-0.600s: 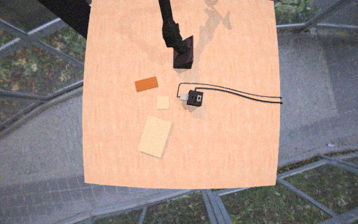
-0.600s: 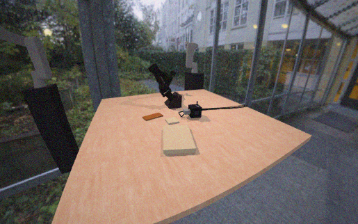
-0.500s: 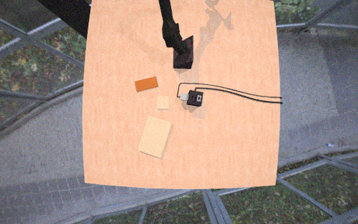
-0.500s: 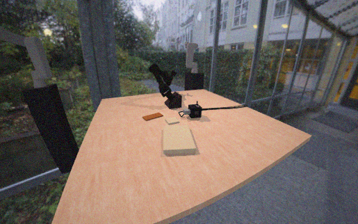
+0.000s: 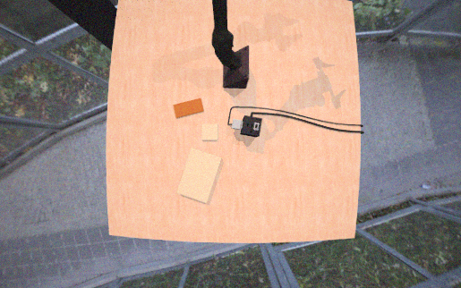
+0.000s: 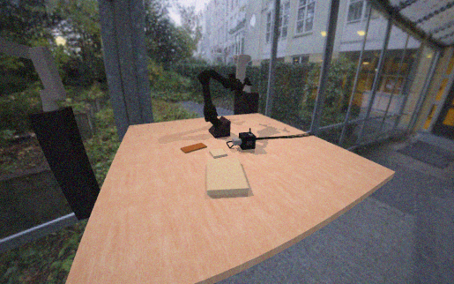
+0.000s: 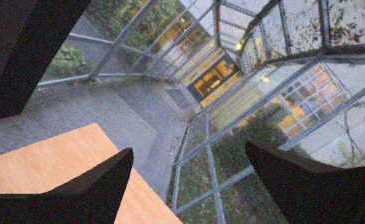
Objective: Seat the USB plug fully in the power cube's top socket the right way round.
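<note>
Right now my gripper tip is 540 mm short of the dark USB plug, 370 mm to the left of it and 190 mm above it. The rest, counted from my gripper tip: small pale block 570 mm to the right, 550 mm ahead, 280 mm below; then orange tile 660 mm to the right, 420 mm ahead, 280 mm below; then USB socket 540 mm ahead, 360 mm to the right, 220 mm below.
</note>
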